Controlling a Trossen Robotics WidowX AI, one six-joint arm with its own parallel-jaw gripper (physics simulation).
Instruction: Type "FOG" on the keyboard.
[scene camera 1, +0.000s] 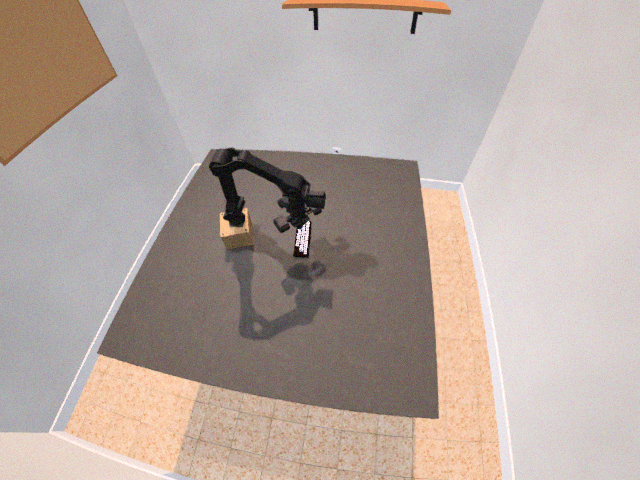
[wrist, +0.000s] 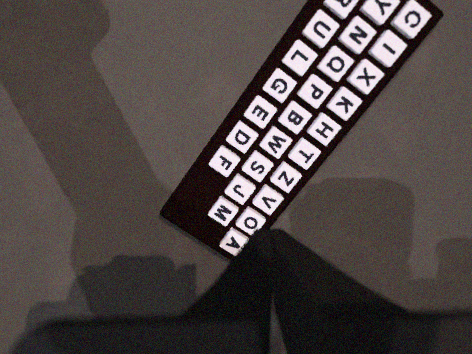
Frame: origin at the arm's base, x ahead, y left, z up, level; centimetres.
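Seen in the pictures: gripper, fingertip midpoint: (scene camera 1: 299, 228) (wrist: 267, 241); arm's base, link origin: (scene camera 1: 237, 220).
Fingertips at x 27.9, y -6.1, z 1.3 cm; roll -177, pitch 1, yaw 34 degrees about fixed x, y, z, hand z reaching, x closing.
Note:
Pixels of each thing's top centre, then the offset from my fingertips to it. Level surfaces: height alone.
- keyboard, top centre: (wrist: 290, 124) (scene camera 1: 302, 236) dx +0.4, dy +3.1, dz -10.0 cm
- F key, top centre: (wrist: 224, 162) dx -1.6, dy -0.9, dz -10.0 cm
- O key, top centre: (wrist: 250, 222) dx +2.0, dy -3.3, dz -10.0 cm
- G key, top centre: (wrist: 280, 85) dx -1.4, dy +4.6, dz -10.0 cm
- dark table, surface height: dz -11.6 cm
The keyboard (scene camera 1: 302, 240) (wrist: 192, 205) is a dark board with white letter keys, lying on the dark table. In the wrist view it runs diagonally from lower left to upper right. The F key (wrist: 224, 162) is at the lower end of the left row. The O key (wrist: 250, 222) is near the lower end of the right row, close to the fingertips. The G key (wrist: 279, 85) is further up the left row. My gripper (scene camera 1: 300, 225) (wrist: 267, 241) is shut and empty. It hangs above the keyboard, with its fingertips covering the board's edge beside the A and O keys.
The arm stands on a wooden block (scene camera 1: 236, 238) on the dark table (scene camera 1: 361, 356), left of the keyboard in the scene view. Shadows of the arm fall around the keyboard. An orange shelf (scene camera 1: 367, 6) is on the back wall, and a brown board (scene camera 1: 46, 77) is at upper left.

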